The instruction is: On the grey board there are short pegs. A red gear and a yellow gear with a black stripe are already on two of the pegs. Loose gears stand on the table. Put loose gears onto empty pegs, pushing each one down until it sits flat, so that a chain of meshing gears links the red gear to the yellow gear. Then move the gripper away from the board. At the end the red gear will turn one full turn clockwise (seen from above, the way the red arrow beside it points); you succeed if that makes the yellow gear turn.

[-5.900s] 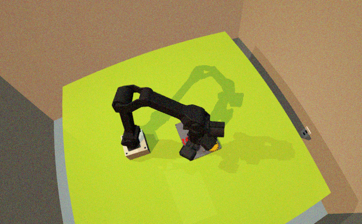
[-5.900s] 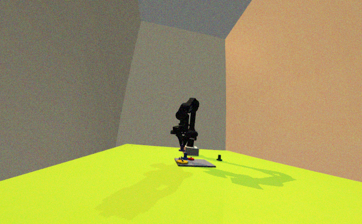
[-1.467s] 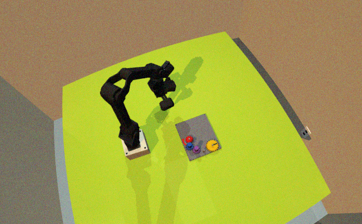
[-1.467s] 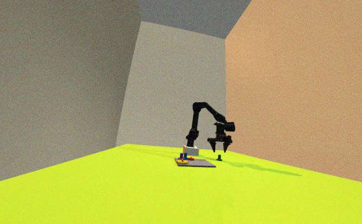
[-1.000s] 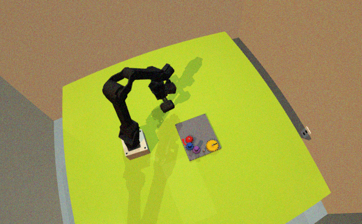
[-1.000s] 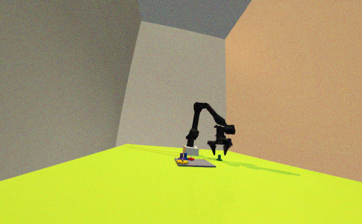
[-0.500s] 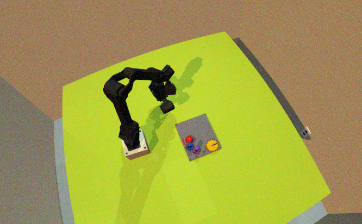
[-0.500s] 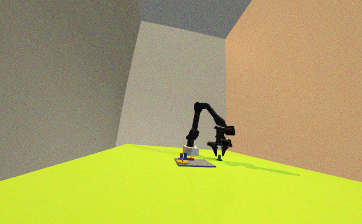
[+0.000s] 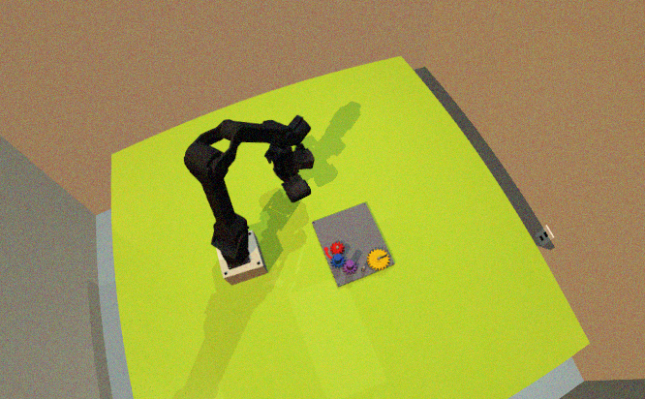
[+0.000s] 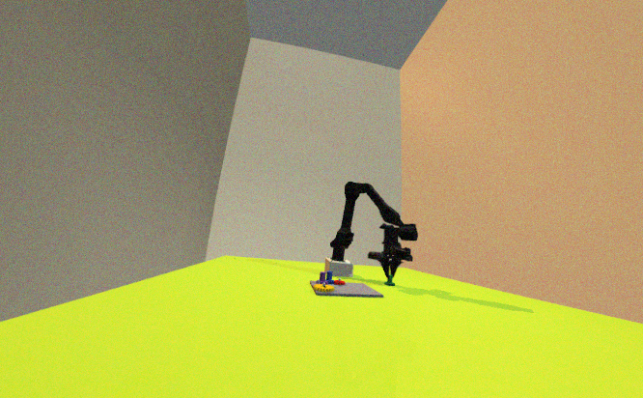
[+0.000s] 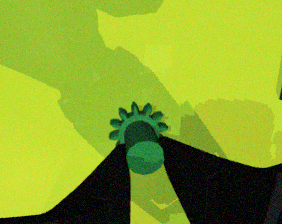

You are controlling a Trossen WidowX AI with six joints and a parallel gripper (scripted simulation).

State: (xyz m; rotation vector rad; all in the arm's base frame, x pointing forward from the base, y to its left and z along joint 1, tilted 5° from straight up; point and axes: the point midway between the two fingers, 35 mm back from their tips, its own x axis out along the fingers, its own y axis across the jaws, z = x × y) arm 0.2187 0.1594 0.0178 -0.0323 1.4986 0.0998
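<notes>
Now: gripper tip 30 cm to the left of the purple gear and 5 cm short of it. From my gripper tip the other things lie so: blue gear 27 cm to the right, 3 cm ahead; then green gear 1 cm below; then red gear 23 cm to the right, 5 cm ahead, 1 cm below.
</notes>
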